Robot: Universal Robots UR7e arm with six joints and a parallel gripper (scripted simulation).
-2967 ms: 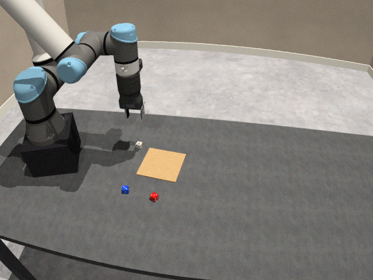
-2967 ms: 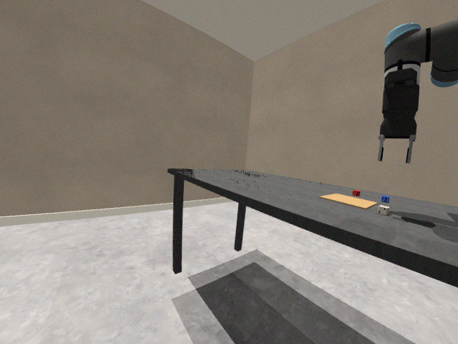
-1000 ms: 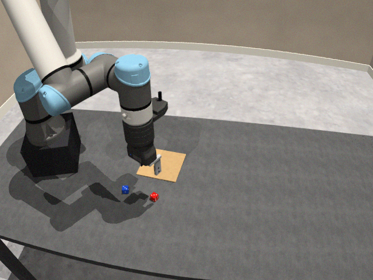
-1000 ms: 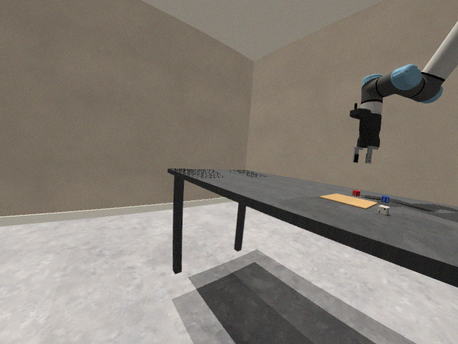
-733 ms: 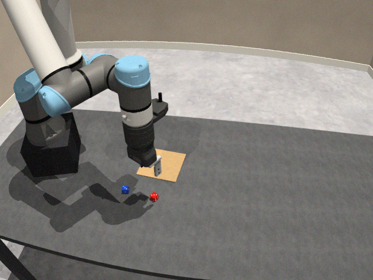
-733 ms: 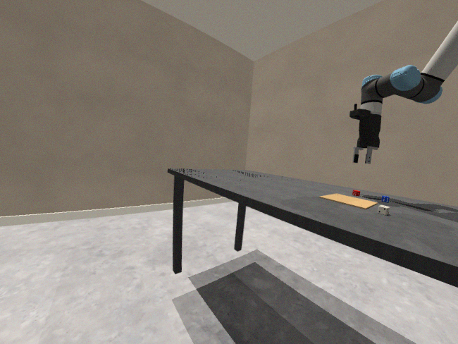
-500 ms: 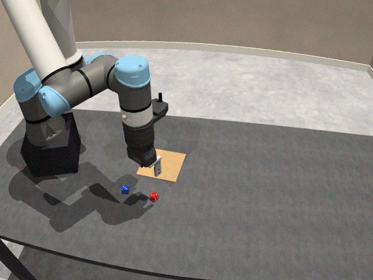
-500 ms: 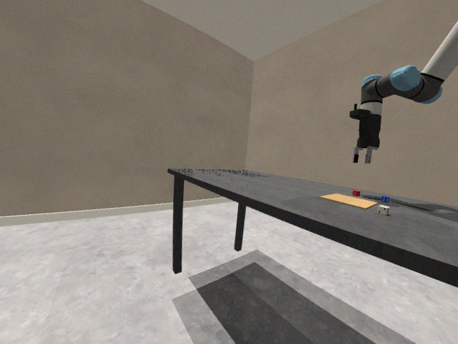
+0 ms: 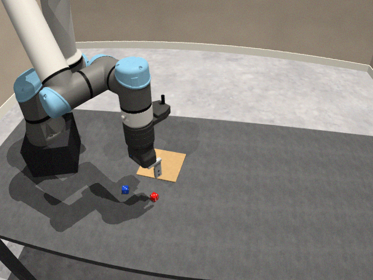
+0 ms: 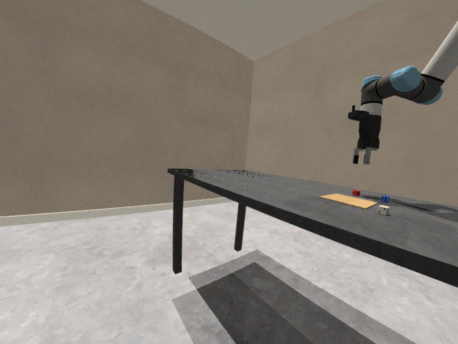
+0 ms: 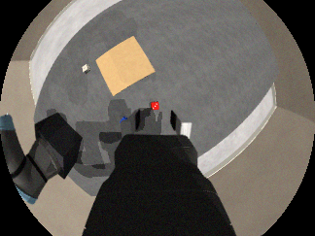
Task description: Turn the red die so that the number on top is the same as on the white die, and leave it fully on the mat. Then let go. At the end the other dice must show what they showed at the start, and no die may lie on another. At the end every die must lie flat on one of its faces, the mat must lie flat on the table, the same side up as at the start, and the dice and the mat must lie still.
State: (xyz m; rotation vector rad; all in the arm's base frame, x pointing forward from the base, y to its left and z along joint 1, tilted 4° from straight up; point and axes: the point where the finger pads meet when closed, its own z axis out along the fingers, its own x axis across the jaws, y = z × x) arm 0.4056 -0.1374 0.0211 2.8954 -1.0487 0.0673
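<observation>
My hand is 140 mm above the red die. The rest, counted from my hand: blue die 140 mm below, 100 mm behind, 20 mm to the left; white die 240 mm to the left, 140 mm below, 90 mm behind; tan mat 160 mm to the left, 140 mm below.
</observation>
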